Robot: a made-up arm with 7 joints. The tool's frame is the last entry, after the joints. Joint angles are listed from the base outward. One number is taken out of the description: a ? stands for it. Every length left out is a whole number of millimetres.
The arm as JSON. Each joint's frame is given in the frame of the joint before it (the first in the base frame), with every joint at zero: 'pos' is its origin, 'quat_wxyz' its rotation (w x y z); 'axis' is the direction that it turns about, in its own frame. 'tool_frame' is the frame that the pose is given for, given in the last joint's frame.
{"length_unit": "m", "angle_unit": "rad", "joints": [
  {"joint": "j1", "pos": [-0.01, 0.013, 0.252], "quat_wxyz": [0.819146, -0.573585, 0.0, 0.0], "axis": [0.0, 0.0, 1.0]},
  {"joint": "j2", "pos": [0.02, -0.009, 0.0], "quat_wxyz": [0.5, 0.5, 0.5, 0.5], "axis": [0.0, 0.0, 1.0]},
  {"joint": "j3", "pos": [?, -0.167, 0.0], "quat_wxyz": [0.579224, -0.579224, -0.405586, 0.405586], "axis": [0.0, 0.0, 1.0]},
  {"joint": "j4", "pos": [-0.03, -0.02, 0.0], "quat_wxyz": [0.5, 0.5, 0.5, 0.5], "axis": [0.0, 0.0, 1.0]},
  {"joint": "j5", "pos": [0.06, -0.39, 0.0], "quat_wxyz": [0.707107, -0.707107, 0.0, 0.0], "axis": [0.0, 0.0, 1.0]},
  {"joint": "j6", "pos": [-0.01, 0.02, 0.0], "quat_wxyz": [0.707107, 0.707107, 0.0, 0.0], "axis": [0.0, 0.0, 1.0]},
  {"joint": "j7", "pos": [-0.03, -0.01, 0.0], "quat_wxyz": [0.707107, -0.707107, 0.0, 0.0], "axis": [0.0, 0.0, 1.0]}
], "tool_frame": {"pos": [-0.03, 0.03, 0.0], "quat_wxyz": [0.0, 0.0, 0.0, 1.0]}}
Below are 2 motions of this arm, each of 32 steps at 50 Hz.
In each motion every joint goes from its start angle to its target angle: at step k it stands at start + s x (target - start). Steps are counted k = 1, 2, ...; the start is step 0. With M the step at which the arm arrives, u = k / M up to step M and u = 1 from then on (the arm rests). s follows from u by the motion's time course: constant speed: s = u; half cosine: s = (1 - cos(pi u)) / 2; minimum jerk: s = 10 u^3 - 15 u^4 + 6 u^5.
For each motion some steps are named. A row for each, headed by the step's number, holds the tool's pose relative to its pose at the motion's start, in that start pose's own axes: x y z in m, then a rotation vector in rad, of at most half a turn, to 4 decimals.
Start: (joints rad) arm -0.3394 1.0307 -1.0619 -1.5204 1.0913 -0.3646 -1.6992
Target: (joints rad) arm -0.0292 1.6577 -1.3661 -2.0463 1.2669 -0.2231 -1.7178
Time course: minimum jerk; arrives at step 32
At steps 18, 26, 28, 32:
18: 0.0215 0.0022 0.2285 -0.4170 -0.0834 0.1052
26: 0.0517 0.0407 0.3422 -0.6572 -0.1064 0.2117
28: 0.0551 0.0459 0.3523 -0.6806 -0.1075 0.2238
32: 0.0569 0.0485 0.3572 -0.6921 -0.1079 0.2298

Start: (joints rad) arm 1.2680 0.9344 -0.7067 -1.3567 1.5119 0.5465 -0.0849
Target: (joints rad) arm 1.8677 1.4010 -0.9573 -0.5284 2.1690 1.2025 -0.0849
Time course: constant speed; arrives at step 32
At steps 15, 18, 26, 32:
15: -0.2299 0.2908 0.1634 0.3995 0.5365 0.5949
18: -0.2728 0.3308 0.2240 0.4781 0.6119 0.7171
26: -0.3598 0.3979 0.4174 0.6905 0.7514 1.0330
32: -0.3883 0.4098 0.5781 0.8539 0.7943 1.2476

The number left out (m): 0.429
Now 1 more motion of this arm.
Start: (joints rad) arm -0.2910 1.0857 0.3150 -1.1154 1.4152 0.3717 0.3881
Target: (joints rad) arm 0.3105 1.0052 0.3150 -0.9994 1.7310 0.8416 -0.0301
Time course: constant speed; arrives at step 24
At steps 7, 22, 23, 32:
7: -0.0249 0.1112 0.0333 0.2037 0.1944 -0.0348
22: -0.0588 0.3226 0.1891 0.5421 0.6090 -0.0216
23: -0.0598 0.3342 0.2032 0.5596 0.6352 -0.0161
32: -0.0607 0.3455 0.2177 0.5765 0.6612 -0.0100

